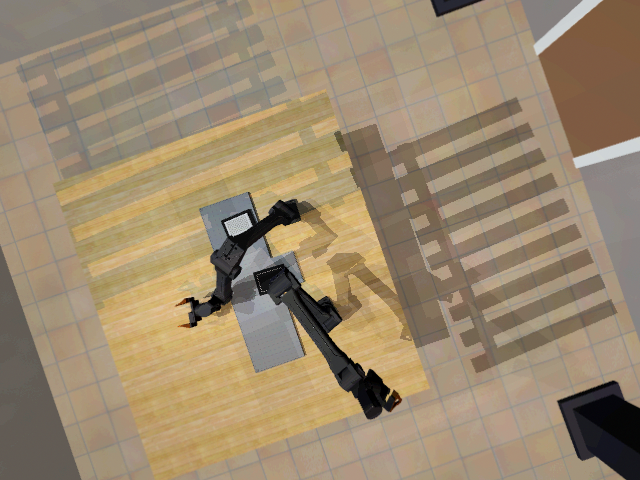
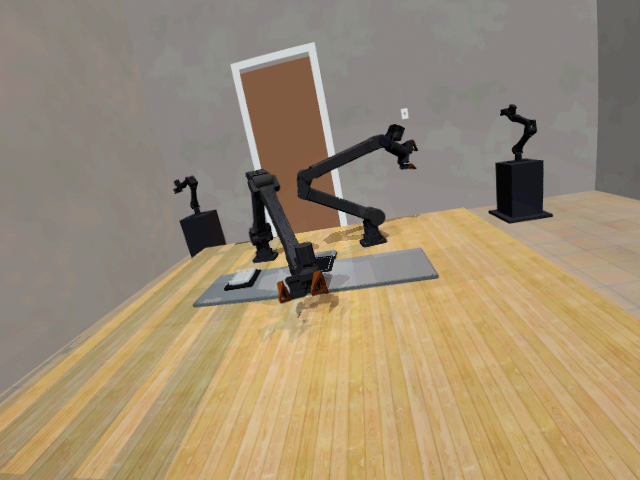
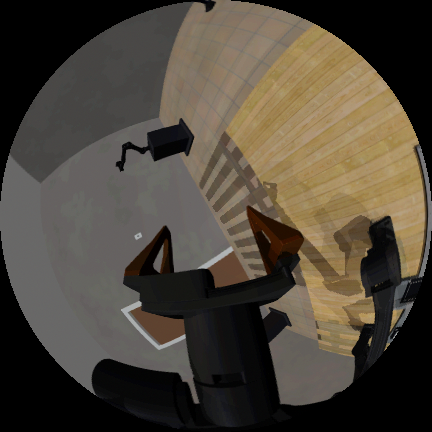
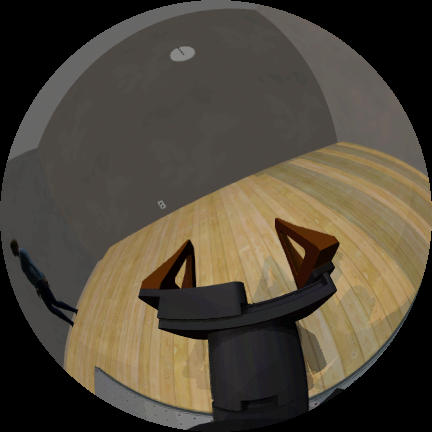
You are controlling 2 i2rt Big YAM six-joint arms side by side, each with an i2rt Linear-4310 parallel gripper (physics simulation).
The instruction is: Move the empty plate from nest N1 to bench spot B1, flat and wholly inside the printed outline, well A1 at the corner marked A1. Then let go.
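Seen in the pictures: left gripper, fingertip midpoint: (image 1: 391,391) (image 2: 416,159) (image 3: 205,219); right gripper, fingertip midpoint: (image 1: 176,316) (image 2: 295,297) (image 4: 232,233); left arm's base at its link origin: (image 1: 325,309) (image 2: 373,242) (image 3: 383,237); right arm's base at its link origin: (image 1: 290,212) (image 2: 265,258).
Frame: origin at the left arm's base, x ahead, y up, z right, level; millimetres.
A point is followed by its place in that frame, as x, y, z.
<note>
A white plate (image 1: 237,224) @(156, 28, 630) (image 2: 242,277) @(181, 39, 616) lies in a black holder at one end of the grey board (image 1: 273,341) @(325, 13, 5) (image 2: 395,269) @(376, 13, 23). A second black holder or frame with a white dotted edge (image 1: 262,281) @(206, 15, 306) (image 2: 326,262) @(159, 15, 255) is at the board's middle, partly hidden by an arm. The labels N1, B1 and A1 and the printed outline cannot be read. My right gripper (image 1: 180,315) @(618, 116, 385) (image 2: 302,291) @(618, 116, 385) (image 4: 232,233) @(618, 116, 385) is open and empty, above the wooden table beyond the board's long edge. My left gripper (image 1: 393,399) @(-94, 348, -308) (image 2: 414,156) @(-94, 348, -308) (image 3: 205,219) @(-94, 348, -308) is open and empty, raised high, far from the plate.
The board lies on the wooden table (image 1: 170,403) @(973, 0, 11) (image 2: 361,392) @(881, 0, 282). The right arm (image 1: 225,258) @(143, 437, 450) (image 2: 279,222) @(298, 260, 402) reaches across the board near the plate. The left arm (image 1: 320,330) @(-9, 455, 71) (image 2: 341,204) @(45, 227, 130) extends away from the board. Black pedestals (image 2: 519,188) (image 2: 202,229) with small arms stand beyond the table.
</note>
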